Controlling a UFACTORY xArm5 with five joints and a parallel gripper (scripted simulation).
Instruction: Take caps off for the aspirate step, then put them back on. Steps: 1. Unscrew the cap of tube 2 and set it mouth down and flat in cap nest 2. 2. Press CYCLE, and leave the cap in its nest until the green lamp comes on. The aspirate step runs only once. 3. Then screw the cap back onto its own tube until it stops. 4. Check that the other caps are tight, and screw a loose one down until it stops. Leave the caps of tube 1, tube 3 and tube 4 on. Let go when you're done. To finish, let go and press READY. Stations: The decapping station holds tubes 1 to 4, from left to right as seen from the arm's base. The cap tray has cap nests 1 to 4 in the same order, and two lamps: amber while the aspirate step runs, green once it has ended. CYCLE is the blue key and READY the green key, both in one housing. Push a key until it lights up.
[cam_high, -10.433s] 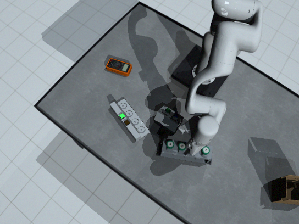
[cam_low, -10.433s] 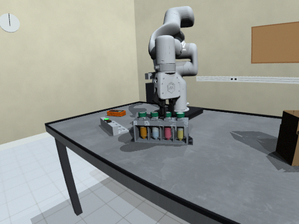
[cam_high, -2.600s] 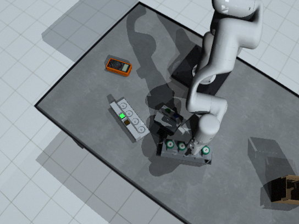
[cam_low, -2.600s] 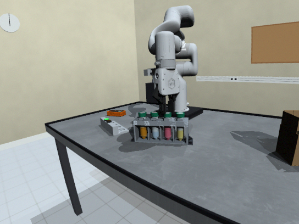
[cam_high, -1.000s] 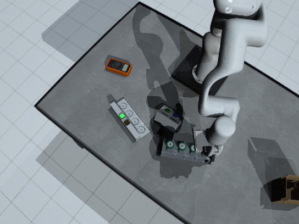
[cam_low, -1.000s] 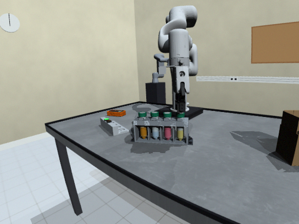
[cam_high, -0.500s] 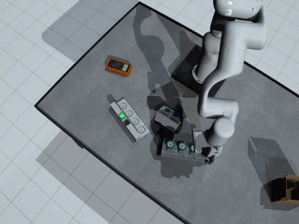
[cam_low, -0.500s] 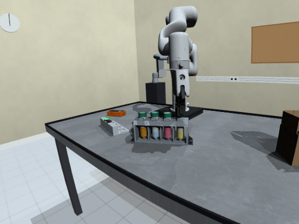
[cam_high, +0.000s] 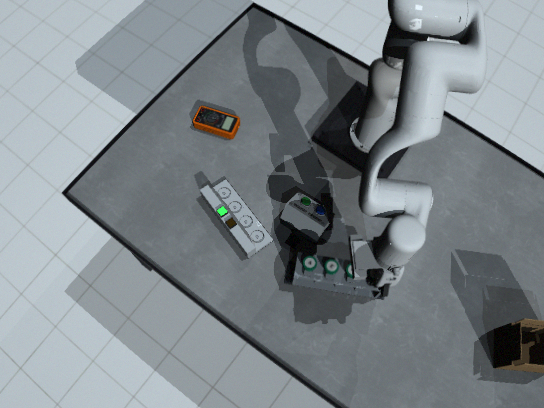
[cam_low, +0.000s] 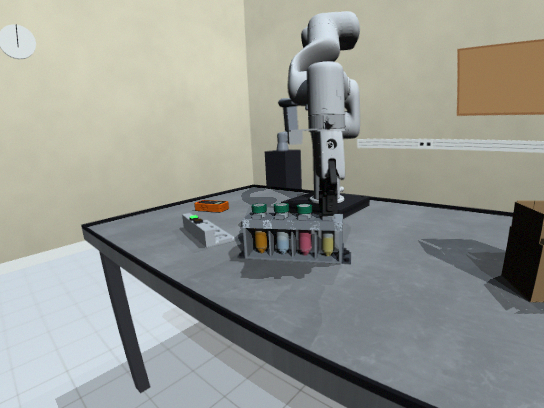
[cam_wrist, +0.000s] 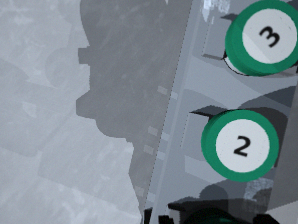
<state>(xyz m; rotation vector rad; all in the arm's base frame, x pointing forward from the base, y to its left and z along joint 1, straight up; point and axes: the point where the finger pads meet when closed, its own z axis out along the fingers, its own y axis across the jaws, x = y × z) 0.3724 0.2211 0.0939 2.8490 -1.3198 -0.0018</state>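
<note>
The tube 2's threaded neck lies 20 mm ahead of my hand, 50 mm to the right of it and 10 mm below it. Also, from my hand: key housing (60 mm behind, 230 mm to the right, 80 mm below); green key (80 mm behind, 250 mm to the right, 60 mm below); blue key (80 mm behind, 200 mm to the right, 60 mm below).
</note>
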